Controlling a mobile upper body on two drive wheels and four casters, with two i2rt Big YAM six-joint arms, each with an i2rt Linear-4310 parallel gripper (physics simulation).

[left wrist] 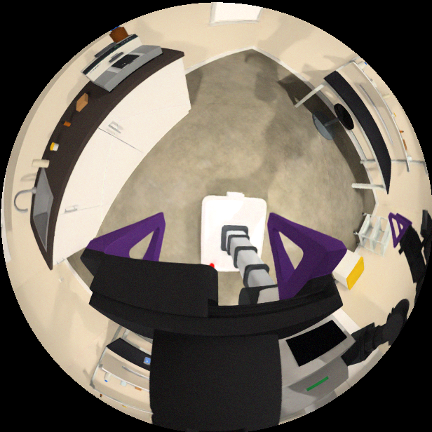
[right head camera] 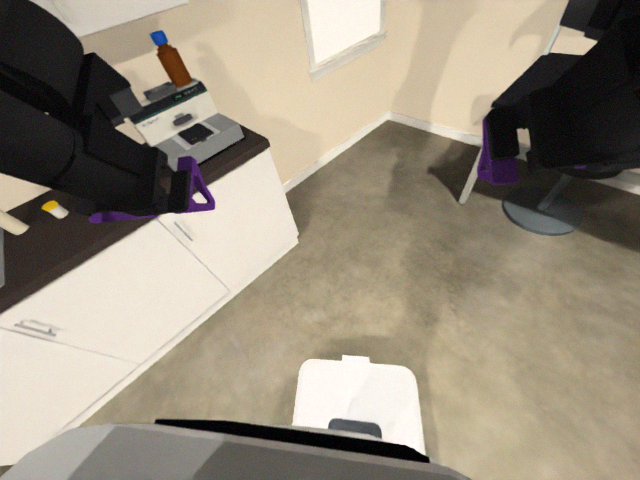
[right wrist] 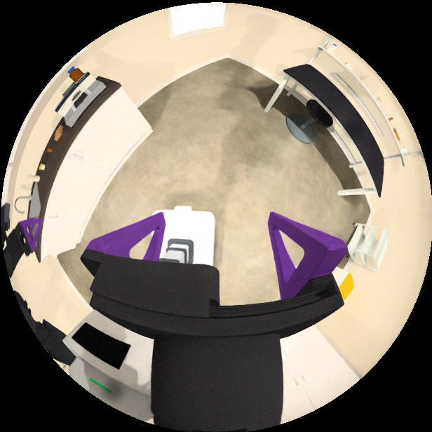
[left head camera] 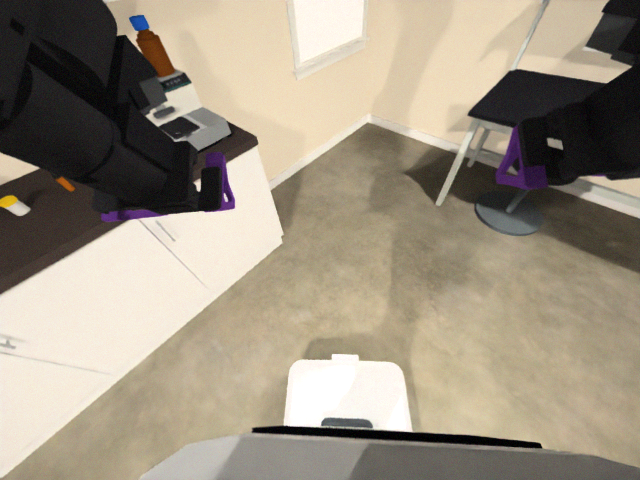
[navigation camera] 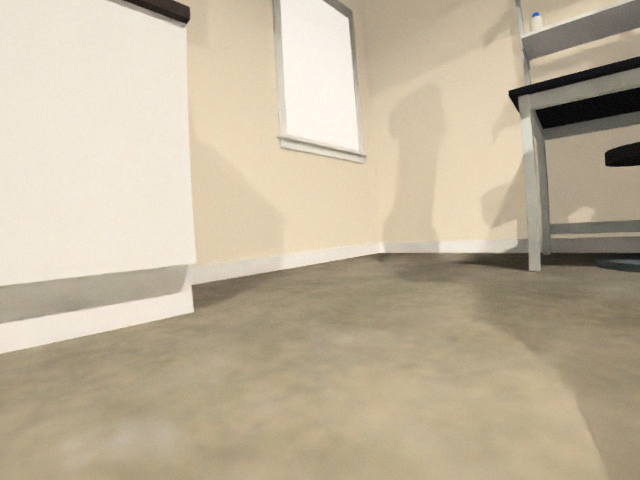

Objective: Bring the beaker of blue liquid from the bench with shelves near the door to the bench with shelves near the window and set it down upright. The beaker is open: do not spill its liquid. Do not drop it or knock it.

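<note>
A small blue object, probably the beaker, is on the dark top of a bench with shelves at the lower left of the left wrist view; its shape is too small to tell. Another bench with shelves stands at the right, on the wall beside the window wall. My left gripper is open and empty, in the air beside the white cabinets. My right gripper is open and empty, in the air at the right. Both are far from the blue object.
White cabinets with a dark counter run along the left, bearing an instrument and a brown bottle. The window is ahead. A round stool base is below the right bench. A white rack stands at the right.
</note>
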